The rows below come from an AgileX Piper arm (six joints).
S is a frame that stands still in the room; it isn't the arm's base.
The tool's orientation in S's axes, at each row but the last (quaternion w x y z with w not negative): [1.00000 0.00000 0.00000 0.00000]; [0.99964 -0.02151 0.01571 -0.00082]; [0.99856 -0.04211 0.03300 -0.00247]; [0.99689 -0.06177 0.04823 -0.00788]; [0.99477 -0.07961 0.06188 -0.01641]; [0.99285 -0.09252 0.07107 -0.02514]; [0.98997 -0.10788 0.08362 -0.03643]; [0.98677 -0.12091 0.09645 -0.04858]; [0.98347 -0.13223 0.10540 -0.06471]
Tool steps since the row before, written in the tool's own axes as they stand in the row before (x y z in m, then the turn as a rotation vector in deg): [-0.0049 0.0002 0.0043 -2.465 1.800 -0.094]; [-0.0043 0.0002 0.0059 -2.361 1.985 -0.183]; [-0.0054 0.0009 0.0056 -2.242 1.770 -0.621]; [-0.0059 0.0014 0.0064 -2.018 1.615 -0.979]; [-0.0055 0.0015 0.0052 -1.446 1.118 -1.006]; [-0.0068 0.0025 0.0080 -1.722 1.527 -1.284]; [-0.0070 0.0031 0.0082 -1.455 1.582 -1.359]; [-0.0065 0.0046 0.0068 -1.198 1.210 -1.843]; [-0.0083 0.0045 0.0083 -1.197 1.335 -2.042]
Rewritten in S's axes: [-0.0049 0.0002 0.0043 -2.465 1.800 -0.094]; [-0.0041 0.0005 0.0060 -2.364 1.981 -0.194]; [-0.0050 0.0014 0.0058 -2.274 1.729 -0.619]; [-0.0052 0.0023 0.0067 -2.088 1.526 -0.975]; [-0.0048 0.0025 0.0055 -1.535 1.007 -0.991]; [-0.0055 0.0043 0.0082 -1.833 1.376 -1.300]; [-0.0053 0.0054 0.0083 -1.581 1.390 -1.426]; [-0.0046 0.0068 0.0065 -1.455 0.889 -1.841]; [-0.0057 0.0076 0.0082 -1.486 0.960 -2.063]
